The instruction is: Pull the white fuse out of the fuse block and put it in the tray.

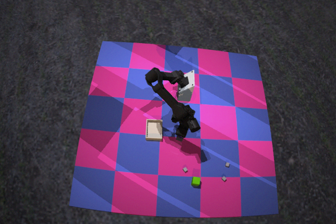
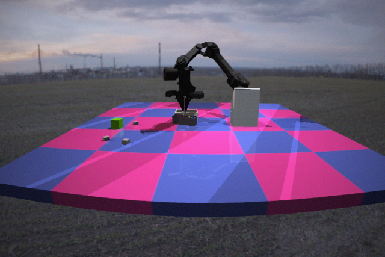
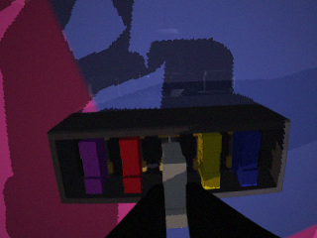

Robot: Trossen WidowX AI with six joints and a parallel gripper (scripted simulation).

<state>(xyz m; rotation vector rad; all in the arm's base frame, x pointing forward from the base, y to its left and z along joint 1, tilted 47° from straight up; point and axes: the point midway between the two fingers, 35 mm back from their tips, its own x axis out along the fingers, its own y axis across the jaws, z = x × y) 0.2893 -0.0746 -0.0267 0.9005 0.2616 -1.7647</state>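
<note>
Right now the tray is 180 mm to the right of my gripper tip, 60 mm below it and 20 mm behind it. Also, from my gripper tip: white fuse 10 mm below.
</note>
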